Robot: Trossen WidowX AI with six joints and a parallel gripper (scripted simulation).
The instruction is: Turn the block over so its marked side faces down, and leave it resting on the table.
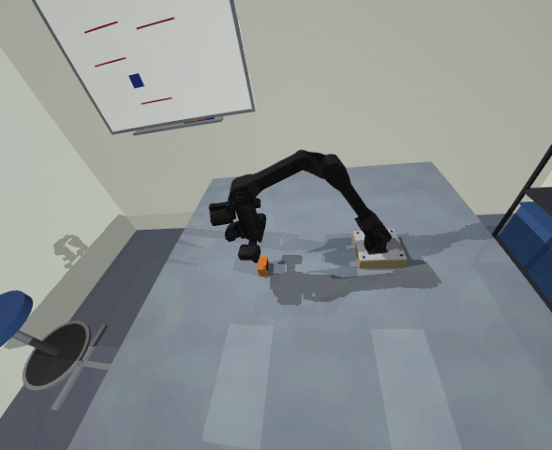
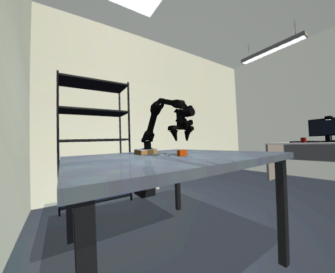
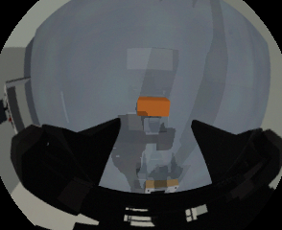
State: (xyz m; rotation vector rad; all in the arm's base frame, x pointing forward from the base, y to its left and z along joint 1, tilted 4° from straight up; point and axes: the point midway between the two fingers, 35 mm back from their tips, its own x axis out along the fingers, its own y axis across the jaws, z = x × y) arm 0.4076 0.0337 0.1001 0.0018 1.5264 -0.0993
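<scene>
The block lies 1 cm behind my gripper tip and 8 cm below it.
</scene>
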